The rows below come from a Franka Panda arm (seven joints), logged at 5 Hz.
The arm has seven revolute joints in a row. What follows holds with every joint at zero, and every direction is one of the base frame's. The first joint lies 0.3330 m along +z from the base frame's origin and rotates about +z. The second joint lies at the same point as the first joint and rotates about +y. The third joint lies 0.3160 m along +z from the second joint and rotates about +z. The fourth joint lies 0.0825 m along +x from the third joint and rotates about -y. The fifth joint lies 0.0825 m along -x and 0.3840 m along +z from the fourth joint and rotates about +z. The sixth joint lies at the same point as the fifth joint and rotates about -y. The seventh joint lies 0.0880 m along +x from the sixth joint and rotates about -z. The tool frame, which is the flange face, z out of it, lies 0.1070 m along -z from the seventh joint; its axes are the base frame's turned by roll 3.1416, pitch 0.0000 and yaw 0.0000 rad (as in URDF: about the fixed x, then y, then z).
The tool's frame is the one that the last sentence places.
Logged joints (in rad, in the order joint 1, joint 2, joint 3, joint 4, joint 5, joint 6, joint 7), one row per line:
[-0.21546, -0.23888, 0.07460, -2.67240, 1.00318, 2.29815, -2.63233]
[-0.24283, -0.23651, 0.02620, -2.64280, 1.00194, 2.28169, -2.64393]
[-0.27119, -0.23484, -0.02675, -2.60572, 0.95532, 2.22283, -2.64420]
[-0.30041, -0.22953, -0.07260, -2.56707, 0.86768, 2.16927, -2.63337]
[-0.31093, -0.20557, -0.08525, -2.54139, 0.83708, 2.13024, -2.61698]
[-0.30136, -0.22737, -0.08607, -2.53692, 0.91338, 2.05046, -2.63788]
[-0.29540, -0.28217, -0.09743, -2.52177, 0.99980, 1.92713, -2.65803]
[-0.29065, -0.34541, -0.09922, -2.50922, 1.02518, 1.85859, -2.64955]
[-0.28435, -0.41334, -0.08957, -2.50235, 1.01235, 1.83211, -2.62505]
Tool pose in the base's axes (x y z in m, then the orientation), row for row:
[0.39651, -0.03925, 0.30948, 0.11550, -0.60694, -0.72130, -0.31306]
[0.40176, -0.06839, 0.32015, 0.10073, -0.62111, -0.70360, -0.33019]
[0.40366, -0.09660, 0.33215, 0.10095, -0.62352, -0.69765, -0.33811]
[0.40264, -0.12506, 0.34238, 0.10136, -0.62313, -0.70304, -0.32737]
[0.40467, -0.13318, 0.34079, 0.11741, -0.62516, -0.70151, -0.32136]
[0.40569, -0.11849, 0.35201, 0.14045, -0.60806, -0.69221, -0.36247]
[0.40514, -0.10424, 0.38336, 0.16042, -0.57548, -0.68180, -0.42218]
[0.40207, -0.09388, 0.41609, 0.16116, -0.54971, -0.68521, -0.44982]
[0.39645, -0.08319, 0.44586, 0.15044, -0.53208, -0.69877, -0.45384]
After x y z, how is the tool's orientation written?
As a quaternion, w x y z.
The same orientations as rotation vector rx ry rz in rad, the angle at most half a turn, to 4 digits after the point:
[-1.7781, -2.1132, -0.9172]
[-1.8353, -2.0790, -0.9757]
[-1.8422, -2.0612, -0.9989]
[-1.8406, -2.0766, -0.9670]
[-1.8295, -2.0529, -0.9405]
[-1.7563, -1.9994, -1.0470]
[-1.6438, -1.9475, -1.2059]
[-1.5695, -1.9564, -1.2843]
[-1.5283, -2.0071, -1.3035]

